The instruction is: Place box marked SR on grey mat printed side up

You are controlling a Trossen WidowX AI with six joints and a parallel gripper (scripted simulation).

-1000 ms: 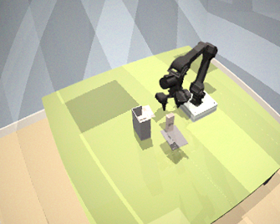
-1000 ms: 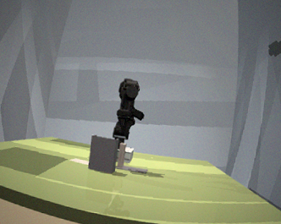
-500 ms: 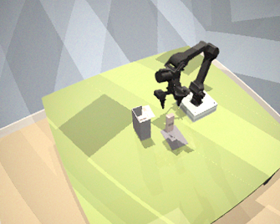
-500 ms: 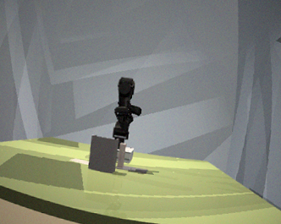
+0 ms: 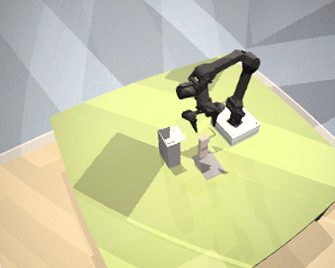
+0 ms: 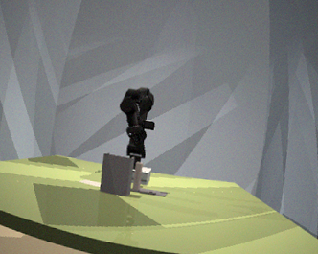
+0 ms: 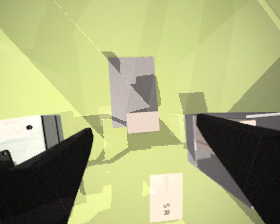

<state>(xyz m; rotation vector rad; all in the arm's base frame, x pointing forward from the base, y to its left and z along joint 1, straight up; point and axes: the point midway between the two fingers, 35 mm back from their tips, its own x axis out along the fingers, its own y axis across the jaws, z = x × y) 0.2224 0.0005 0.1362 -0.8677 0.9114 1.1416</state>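
My gripper tip is 17 cm above the grey mat, 5 cm to the right of it and 2 cm short of it. The rest, counted from my gripper tip: white card 19 cm to the right, 17 cm below, 2 cm ahead.
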